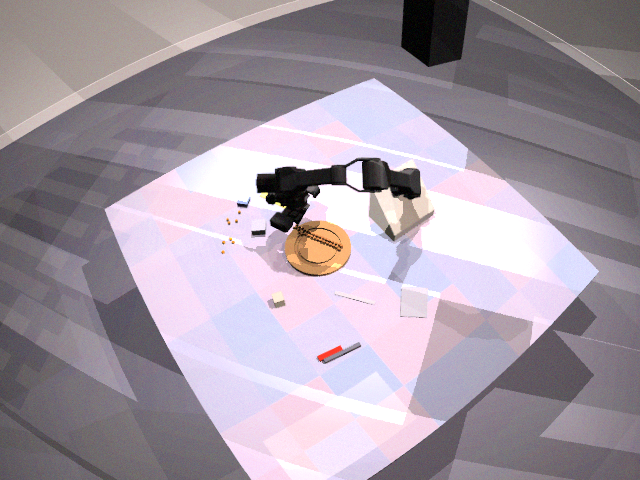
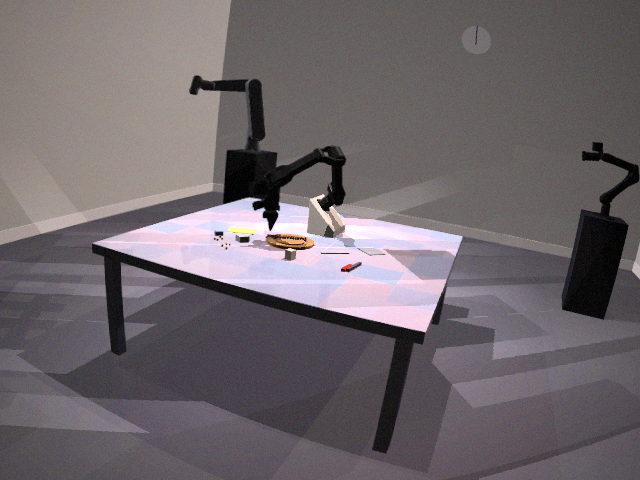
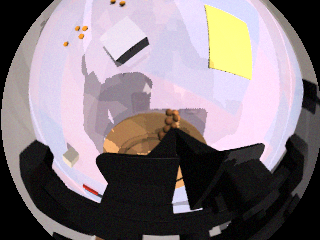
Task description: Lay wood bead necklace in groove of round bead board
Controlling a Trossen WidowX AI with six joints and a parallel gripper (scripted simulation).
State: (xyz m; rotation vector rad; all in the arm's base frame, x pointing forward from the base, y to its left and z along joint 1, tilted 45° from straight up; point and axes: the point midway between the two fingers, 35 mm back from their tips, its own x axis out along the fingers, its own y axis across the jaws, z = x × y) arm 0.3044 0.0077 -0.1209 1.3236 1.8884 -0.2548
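Right now the round bead board is 2 cm behind my gripper tip, 9 cm to the left of it and 3 cm below it. Also, from my gripper tip: white block (11 cm ahead, 7 cm to the right, 3 cm below); then blue block (11 cm ahead, 20 cm to the right, 3 cm below); then yellow sheet (2 cm behind, 17 cm to the right, 4 cm below).
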